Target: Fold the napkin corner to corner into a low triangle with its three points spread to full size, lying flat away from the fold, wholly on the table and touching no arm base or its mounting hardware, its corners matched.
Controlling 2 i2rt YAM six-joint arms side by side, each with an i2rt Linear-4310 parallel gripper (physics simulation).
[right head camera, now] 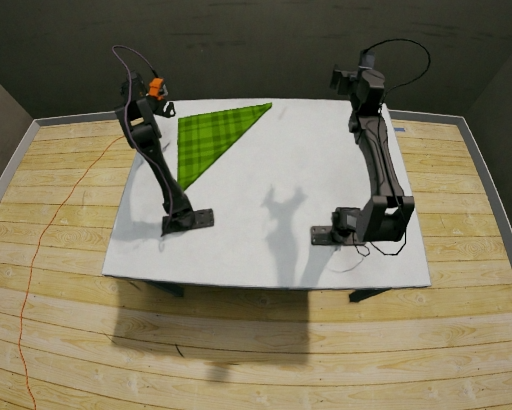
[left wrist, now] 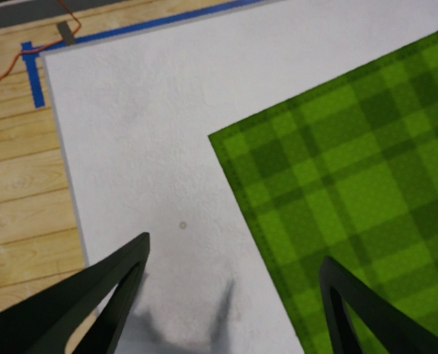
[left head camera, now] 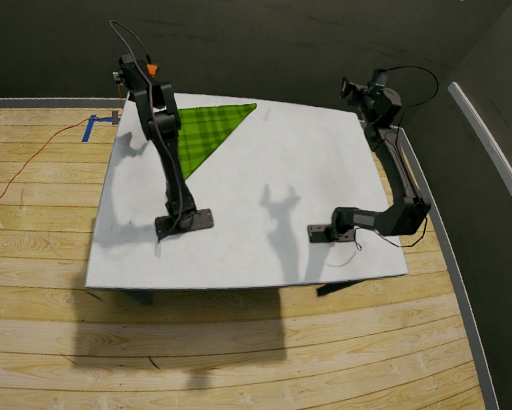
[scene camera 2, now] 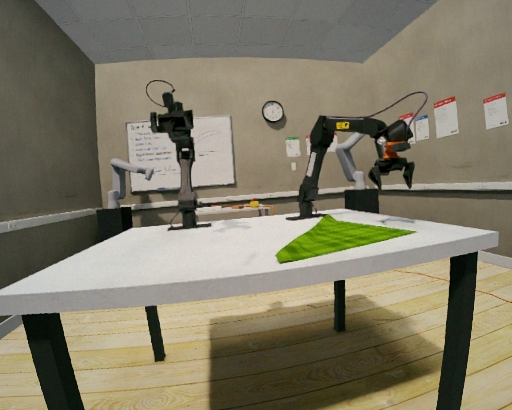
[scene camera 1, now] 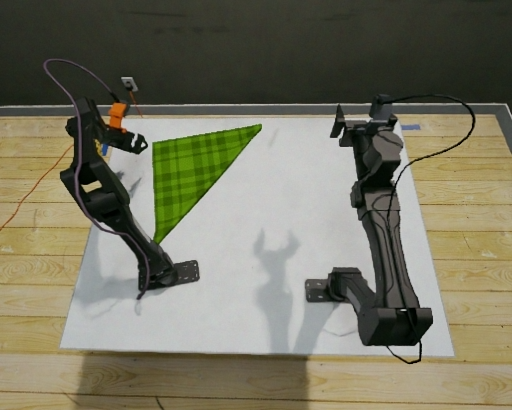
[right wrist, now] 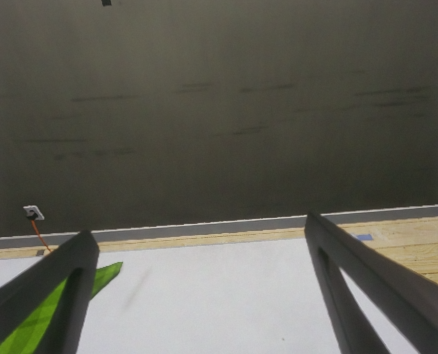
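The green plaid napkin [left head camera: 205, 132] [right head camera: 205, 140] [scene camera 1: 185, 175] [scene camera 2: 340, 239] [left wrist: 350, 175] [right wrist: 30, 325] lies on the table as a low triangle. Its long edge runs diagonally from the far point to the near point beside the left arm's lower link; whether that point touches the base cannot be told. In the left wrist view its square corner is sharp and flat, with no second layer showing past the edges. My left gripper [scene camera 2: 392, 185] [left wrist: 234, 251] is open and empty, raised above the table near that corner. My right gripper [scene camera 2: 155, 122] [right wrist: 199, 230] is open and empty, high at the right, away from the napkin.
The white table [left head camera: 240, 260] [right head camera: 240, 260] [scene camera 1: 225, 325] carries the left base plate [scene camera 1: 189, 271] and the right base plate [scene camera 1: 315, 291]. The left arm hides part of the napkin in the left head camera. A dark wall stands behind the table's far edge.
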